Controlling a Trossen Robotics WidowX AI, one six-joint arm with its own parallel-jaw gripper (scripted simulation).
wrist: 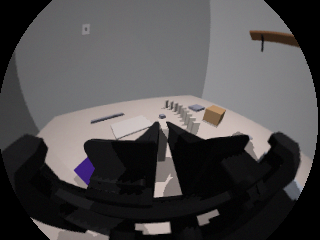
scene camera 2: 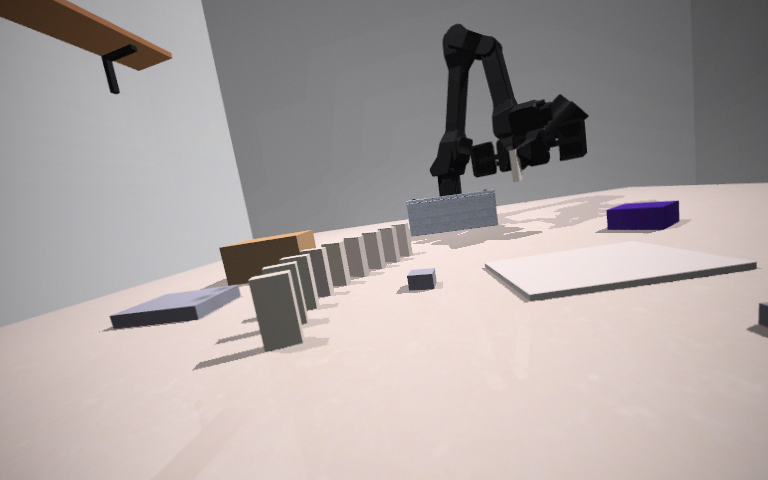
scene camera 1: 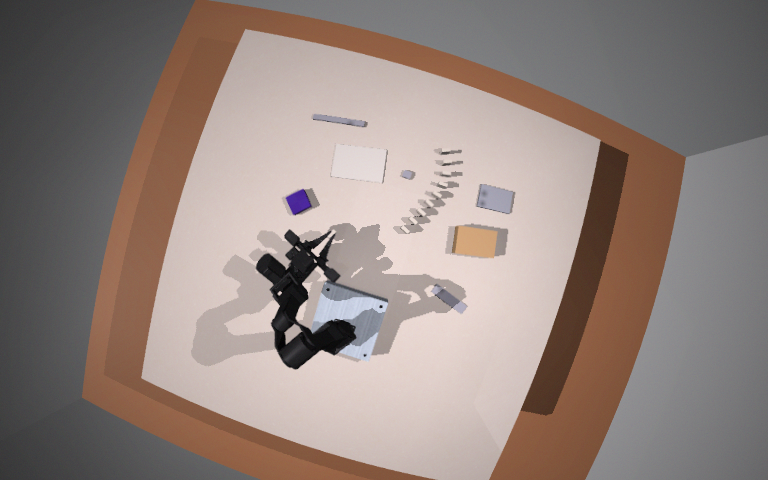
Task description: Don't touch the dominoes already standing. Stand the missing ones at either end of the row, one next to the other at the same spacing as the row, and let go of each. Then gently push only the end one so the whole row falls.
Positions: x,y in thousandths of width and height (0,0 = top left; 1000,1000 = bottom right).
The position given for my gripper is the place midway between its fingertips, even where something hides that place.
Scene:
my gripper: wrist 505,523; scene camera 2 669,318; scene camera 1 434,484

